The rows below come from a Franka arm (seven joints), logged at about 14 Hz.
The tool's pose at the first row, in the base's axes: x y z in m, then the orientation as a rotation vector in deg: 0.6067, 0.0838, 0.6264, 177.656, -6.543, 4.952
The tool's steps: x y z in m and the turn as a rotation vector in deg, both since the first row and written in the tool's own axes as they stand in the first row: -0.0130, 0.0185, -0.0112, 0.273, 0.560, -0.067; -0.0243, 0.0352, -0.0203, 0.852, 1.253, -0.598; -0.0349, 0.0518, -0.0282, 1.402, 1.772, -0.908; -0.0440, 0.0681, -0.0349, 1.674, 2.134, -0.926; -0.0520, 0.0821, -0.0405, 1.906, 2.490, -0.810; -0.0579, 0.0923, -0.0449, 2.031, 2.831, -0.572; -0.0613, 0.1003, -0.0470, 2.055, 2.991, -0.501; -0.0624, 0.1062, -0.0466, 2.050, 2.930, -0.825
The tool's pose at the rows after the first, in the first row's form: 0.5918, 0.0667, 0.6375, 177.884, -6.420, 5.842; 0.5788, 0.0513, 0.6465, 178.412, -5.566, 6.955; 0.5666, 0.0358, 0.6544, 178.914, -5.058, 7.807; 0.5559, 0.0205, 0.6611, 179.147, -5.014, 8.399; 0.5466, 0.0074, 0.6668, 179.336, -5.181, 8.983; 0.5397, -0.0022, 0.6712, 179.416, -5.541, 9.537; 0.5356, -0.0099, 0.6734, 179.419, -5.647, 9.792; 0.5341, -0.0157, 0.6731, 179.428, -5.141, 9.686
